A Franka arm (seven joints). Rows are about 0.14 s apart.
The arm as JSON. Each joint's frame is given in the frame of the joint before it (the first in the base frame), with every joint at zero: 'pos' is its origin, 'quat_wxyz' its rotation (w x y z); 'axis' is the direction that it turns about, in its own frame. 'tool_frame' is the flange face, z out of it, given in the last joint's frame.
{
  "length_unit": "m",
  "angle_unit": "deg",
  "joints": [
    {
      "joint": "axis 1",
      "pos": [
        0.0,
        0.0,
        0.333
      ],
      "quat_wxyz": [
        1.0,
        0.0,
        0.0,
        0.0
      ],
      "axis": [
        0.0,
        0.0,
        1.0
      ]
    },
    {
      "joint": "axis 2",
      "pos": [
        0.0,
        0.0,
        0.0
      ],
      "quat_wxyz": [
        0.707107,
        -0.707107,
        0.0,
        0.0
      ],
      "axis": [
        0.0,
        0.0,
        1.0
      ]
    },
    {
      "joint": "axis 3",
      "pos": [
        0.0,
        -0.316,
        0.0
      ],
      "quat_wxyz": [
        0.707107,
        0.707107,
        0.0,
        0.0
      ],
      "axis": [
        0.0,
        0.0,
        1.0
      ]
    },
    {
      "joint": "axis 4",
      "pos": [
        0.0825,
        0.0,
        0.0
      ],
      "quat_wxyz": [
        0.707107,
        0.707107,
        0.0,
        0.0
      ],
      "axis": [
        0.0,
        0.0,
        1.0
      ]
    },
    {
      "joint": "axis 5",
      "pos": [
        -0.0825,
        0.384,
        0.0
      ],
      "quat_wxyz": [
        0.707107,
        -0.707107,
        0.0,
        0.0
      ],
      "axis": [
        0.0,
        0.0,
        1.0
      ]
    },
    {
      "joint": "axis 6",
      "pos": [
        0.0,
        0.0,
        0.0
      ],
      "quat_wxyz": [
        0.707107,
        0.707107,
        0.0,
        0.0
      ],
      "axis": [
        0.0,
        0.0,
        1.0
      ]
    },
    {
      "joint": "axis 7",
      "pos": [
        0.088,
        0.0,
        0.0
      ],
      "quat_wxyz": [
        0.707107,
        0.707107,
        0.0,
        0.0
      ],
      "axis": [
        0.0,
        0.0,
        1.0
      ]
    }
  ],
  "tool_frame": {
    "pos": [
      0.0,
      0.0,
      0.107
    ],
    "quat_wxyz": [
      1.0,
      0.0,
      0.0,
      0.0
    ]
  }
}
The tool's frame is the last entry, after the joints.
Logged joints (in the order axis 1, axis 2, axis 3, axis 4, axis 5, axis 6, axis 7), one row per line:
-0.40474 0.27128 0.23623 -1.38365 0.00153 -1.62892 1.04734
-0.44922 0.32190 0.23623 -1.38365 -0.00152 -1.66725 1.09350
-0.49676 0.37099 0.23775 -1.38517 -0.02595 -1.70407 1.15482
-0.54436 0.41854 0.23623 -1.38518 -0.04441 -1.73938 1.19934
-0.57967 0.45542 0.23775 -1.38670 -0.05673 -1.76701 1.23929
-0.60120 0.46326 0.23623 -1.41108 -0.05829 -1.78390 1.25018
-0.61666 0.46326 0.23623 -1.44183 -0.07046 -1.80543 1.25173
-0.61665 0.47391 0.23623 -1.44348 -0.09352 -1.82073 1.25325
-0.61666 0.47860 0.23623 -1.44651 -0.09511 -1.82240 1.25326
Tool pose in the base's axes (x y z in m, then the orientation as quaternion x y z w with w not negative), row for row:
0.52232 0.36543 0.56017 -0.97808 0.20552 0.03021 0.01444
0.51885 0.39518 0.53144 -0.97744 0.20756 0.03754 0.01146
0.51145 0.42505 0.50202 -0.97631 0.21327 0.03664 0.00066
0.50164 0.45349 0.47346 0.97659 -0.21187 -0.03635 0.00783
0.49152 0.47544 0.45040 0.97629 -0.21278 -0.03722 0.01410
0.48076 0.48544 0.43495 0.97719 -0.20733 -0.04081 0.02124
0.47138 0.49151 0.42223 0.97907 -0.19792 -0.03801 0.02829
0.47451 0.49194 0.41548 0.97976 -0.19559 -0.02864 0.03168
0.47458 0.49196 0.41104 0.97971 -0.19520 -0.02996 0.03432
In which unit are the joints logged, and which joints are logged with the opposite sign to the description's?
The joints are logged in radians. Opposite sign: axis 1, axis 6.
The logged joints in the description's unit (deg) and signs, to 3 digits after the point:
23.190 15.543 13.535 -79.277 0.088 93.330 60.008
25.738 18.444 13.535 -79.277 -0.087 95.526 62.653
28.462 21.256 13.622 -79.364 -1.487 97.636 66.166
31.190 23.981 13.535 -79.365 -2.545 99.659 68.717
33.213 26.094 13.622 -79.452 -3.250 101.242 71.006
34.446 26.543 13.535 -80.849 -3.340 102.210 71.630
35.332 26.543 13.535 -82.611 -4.037 103.444 71.719
35.331 27.153 13.535 -82.705 -5.358 104.320 71.806
35.332 27.422 13.535 -82.879 -5.449 104.416 71.807

